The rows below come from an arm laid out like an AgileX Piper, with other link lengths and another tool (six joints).
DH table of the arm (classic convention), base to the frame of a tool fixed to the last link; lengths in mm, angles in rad. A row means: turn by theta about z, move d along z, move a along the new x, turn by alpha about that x. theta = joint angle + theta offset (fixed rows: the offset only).
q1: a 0, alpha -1.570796, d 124.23, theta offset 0
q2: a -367.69, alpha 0, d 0, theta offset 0.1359
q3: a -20.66, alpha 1.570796, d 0, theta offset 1.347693
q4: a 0, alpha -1.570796, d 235.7, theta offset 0
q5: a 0, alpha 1.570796, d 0, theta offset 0
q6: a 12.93, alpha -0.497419, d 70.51, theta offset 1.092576
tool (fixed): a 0, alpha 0, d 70.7, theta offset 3.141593
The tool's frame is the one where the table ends.
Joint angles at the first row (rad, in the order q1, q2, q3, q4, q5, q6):
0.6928 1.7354 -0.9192 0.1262 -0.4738 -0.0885
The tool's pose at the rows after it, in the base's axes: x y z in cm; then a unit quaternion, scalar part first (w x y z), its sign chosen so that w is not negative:
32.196 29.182 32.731 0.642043 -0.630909 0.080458 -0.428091
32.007 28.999 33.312 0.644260 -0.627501 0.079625 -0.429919
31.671 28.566 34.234 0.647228 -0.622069 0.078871 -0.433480
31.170 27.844 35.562 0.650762 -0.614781 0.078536 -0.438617
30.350 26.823 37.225 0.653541 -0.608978 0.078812 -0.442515
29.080 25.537 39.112 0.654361 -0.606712 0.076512 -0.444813
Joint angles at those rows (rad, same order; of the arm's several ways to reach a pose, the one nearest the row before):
0.6928 1.7295 -0.9275 0.1262 -0.4632 -0.0885
0.6921 1.7155 -0.9297 0.1261 -0.4560 -0.0885
0.6889 1.6907 -0.9297 0.1258 -0.4453 -0.0885
0.6825 1.6532 -0.9297 0.1254 -0.4263 -0.0885
0.6742 1.6000 -0.9297 0.1248 -0.3872 -0.0887
0.6657 1.5308 -0.9297 0.1231 -0.3250 -0.0951

